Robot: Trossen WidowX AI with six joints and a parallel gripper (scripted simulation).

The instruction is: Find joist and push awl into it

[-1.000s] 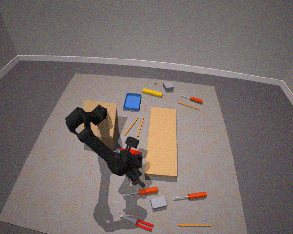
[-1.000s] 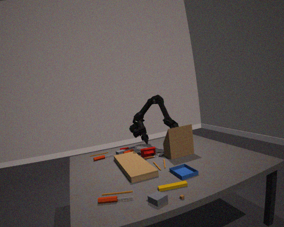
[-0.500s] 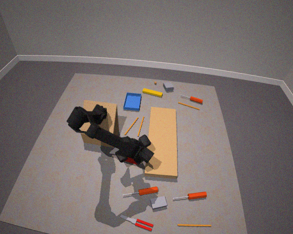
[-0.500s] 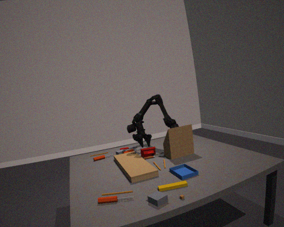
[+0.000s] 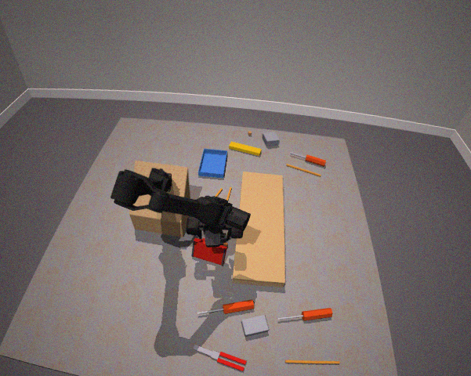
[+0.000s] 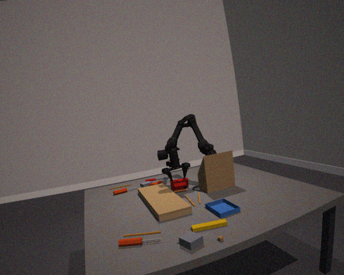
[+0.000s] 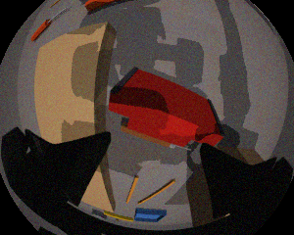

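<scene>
My gripper tip is now 50 mm above the red stud finder and 20 mm past it. Round my gripper tip: awl 70 mm below, 40 mm to the left, 20 mm behind; blue tray 460 mm to the left, 70 mm behind, 60 mm below; yellow bar 590 mm to the left, 70 mm ahead, 60 mm below.
</scene>
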